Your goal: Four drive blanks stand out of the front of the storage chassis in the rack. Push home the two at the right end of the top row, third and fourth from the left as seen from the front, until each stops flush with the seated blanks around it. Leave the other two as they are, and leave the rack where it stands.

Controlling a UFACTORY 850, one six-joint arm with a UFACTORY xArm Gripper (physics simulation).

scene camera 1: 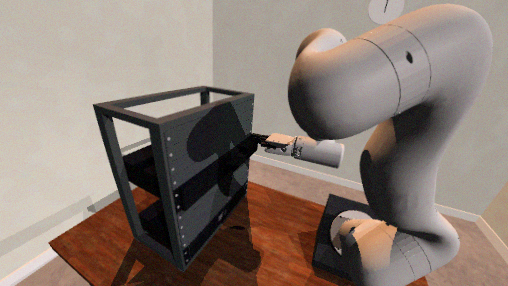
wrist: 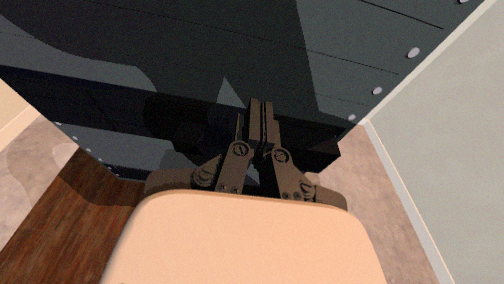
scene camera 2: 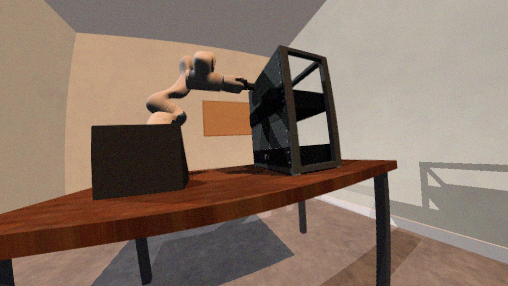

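Note:
The rack (scene camera 1: 165, 185) (scene camera 2: 290, 110) stands upright on the table. The storage chassis (scene camera 1: 200, 186) (wrist: 65, 95) is the dark band across its front, mostly in shadow. My gripper (scene camera 1: 254, 135) (scene camera 2: 253, 86) (wrist: 256, 114) is shut and empty. Its tips are close to the chassis front, toward the right end; contact cannot be told. In the wrist view a dark blank (wrist: 187, 136) stands out left of the fingers. A dark block-like part (wrist: 312, 147) projects right of them, at the chassis's right end. The fingers and shadow hide the borders between blanks, so how flush the top-row right pair sits is unclear.
Grey panels (wrist: 350, 60) with light screws lie above the chassis, and another grey panel (wrist: 120, 147) lies below it. The wooden table (scene camera 1: 280, 215) (scene camera 2: 225, 185) carries the rack and the arm's dark base (scene camera 1: 325, 225). A pale wall (wrist: 450, 125) rises beyond the rack's right side.

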